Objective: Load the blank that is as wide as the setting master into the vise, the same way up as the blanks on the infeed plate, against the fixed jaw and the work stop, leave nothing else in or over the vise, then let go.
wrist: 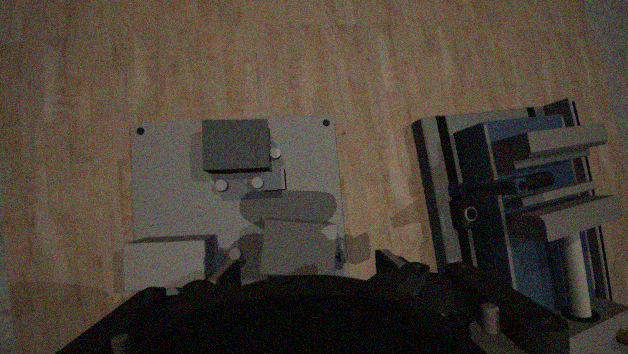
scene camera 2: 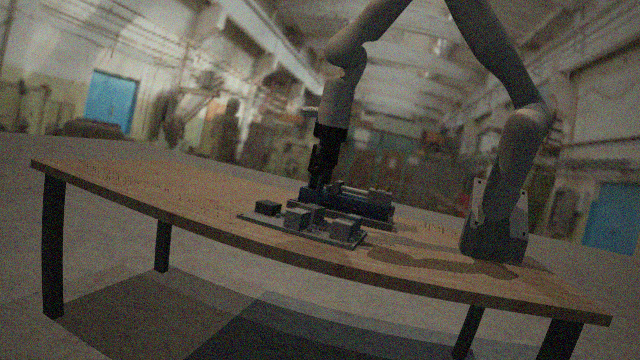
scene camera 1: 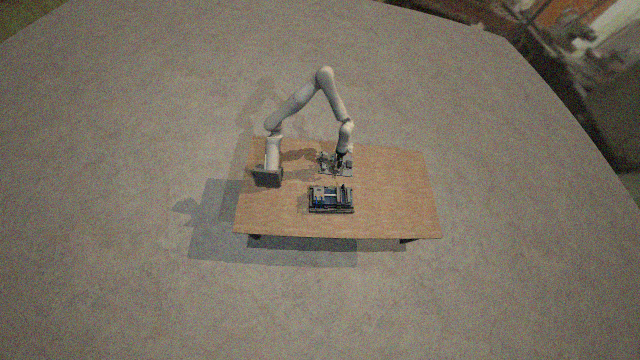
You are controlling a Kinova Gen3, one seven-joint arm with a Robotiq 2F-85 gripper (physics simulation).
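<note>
The light grey infeed plate lies on the wooden table. A dark grey block stands at its far side against small pins. Two lighter grey blanks stand on its near side, one at the left corner and one in the middle. My gripper is open and empty. Its fingers stand to either side of the middle blank; I cannot tell whether they touch it. The blue vise stands beside the plate with its two grey jaws apart.
The arm's base is mounted at the table's other end. The vise's screw sticks out toward me. A small yellow thing shows at the wrist view's lower right corner. The table's edge runs close to the plate.
</note>
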